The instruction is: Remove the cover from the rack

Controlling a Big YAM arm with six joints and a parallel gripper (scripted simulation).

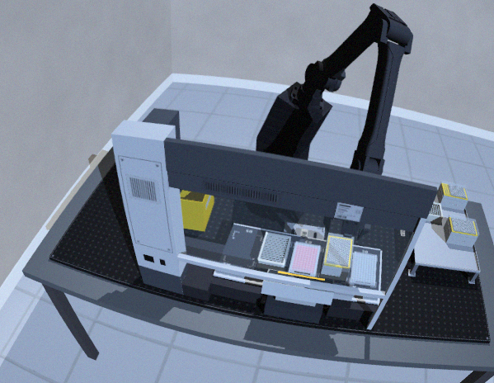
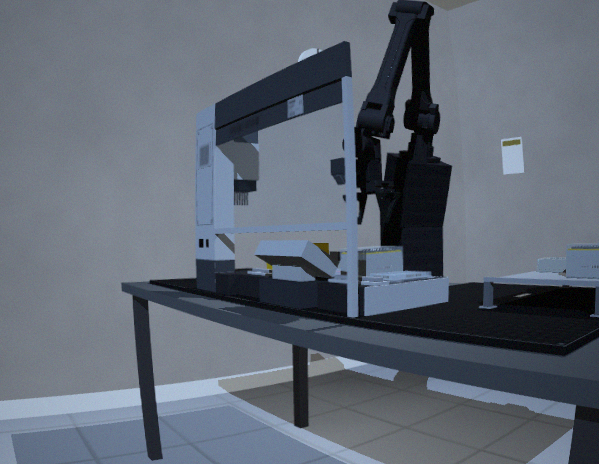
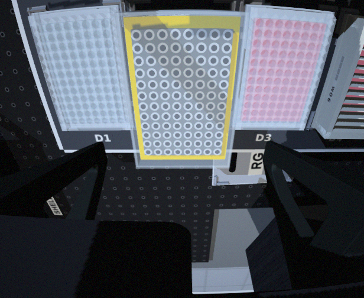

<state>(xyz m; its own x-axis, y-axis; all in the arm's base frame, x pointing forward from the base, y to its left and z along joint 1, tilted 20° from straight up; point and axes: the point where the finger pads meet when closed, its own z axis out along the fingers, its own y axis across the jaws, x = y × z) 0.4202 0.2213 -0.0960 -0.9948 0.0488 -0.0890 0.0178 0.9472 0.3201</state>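
My hand is 70 mm above the clear cover. Also, from my hand: tip rack 10 mm ahead, 10 mm to the left, 90 mm below; pink plate 10 mm ahead, 100 mm to the right, 130 mm below; clear plate 10 mm ahead, 100 mm to the left, 130 mm below.
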